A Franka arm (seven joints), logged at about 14 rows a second.
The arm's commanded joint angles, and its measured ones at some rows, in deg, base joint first. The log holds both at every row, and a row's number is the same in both.
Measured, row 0:
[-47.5 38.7 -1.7 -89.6 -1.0 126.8 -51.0]
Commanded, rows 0 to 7:
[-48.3 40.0 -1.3 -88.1 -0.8 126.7 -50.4]
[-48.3 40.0 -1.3 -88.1 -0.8 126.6 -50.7]
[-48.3 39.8 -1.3 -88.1 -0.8 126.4 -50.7]
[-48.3 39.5 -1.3 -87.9 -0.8 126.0 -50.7]
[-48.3 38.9 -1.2 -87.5 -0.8 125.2 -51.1]
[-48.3 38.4 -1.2 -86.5 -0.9 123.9 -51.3]
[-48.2 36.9 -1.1 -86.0 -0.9 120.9 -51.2]
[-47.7 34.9 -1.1 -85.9 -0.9 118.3 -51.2]
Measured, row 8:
[-47.7 38.6 -1.7 -86.7 -1.0 123.3 -50.9]
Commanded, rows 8 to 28:
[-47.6 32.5 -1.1 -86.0 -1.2 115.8 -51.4]
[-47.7 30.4 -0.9 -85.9 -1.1 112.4 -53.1]
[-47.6 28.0 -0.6 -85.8 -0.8 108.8 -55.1]
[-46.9 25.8 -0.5 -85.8 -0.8 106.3 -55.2]
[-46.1 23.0 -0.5 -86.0 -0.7 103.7 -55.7]
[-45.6 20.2 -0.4 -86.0 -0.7 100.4 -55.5]
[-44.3 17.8 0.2 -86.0 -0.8 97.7 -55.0]
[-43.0 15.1 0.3 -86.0 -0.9 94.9 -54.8]
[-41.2 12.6 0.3 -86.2 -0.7 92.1 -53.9]
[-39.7 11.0 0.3 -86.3 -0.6 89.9 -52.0]
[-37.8 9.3 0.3 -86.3 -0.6 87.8 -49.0]
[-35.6 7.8 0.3 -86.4 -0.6 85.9 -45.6]
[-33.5 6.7 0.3 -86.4 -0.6 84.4 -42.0]
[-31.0 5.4 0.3 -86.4 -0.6 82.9 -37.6]
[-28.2 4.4 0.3 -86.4 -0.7 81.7 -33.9]
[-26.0 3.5 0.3 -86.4 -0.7 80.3 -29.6]
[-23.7 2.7 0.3 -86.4 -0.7 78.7 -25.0]
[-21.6 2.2 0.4 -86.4 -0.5 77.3 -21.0]
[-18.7 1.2 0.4 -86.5 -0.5 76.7 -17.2]
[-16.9 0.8 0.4 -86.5 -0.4 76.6 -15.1]
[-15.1 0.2 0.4 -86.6 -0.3 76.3 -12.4]
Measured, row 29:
[-18.2 2.6 1.2 -85.0 -0.7 77.0 -16.8]
